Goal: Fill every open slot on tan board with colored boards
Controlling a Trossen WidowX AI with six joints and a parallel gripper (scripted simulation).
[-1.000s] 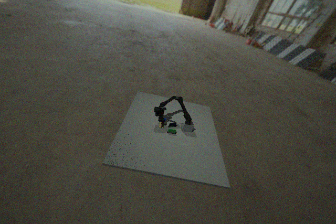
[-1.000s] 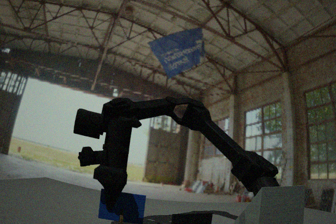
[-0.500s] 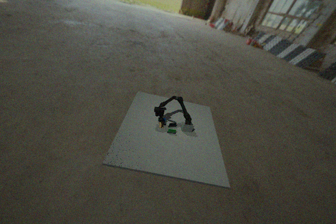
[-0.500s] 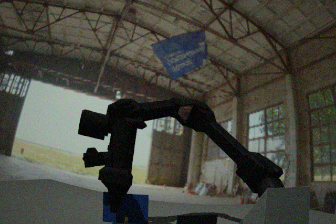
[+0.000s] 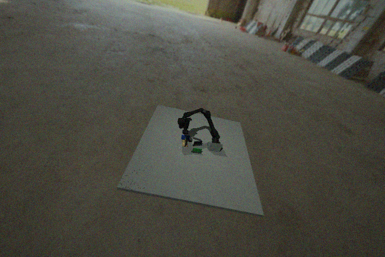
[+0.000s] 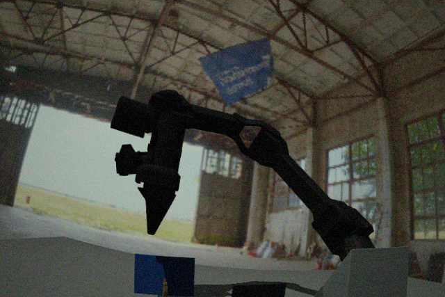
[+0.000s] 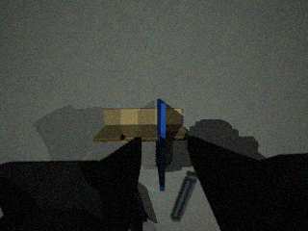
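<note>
The green board lies 18 cm behind my gripper tip, 14 cm to the left of it and 11 cm below it. From my gripper tip the other things lie so: tan board 11 cm below, 3 cm behind, 2 cm to the left; dark flat piece 18 cm behind, 11 cm below, 3 cm to the left; blue board 8 cm below, 3 cm behind.
</note>
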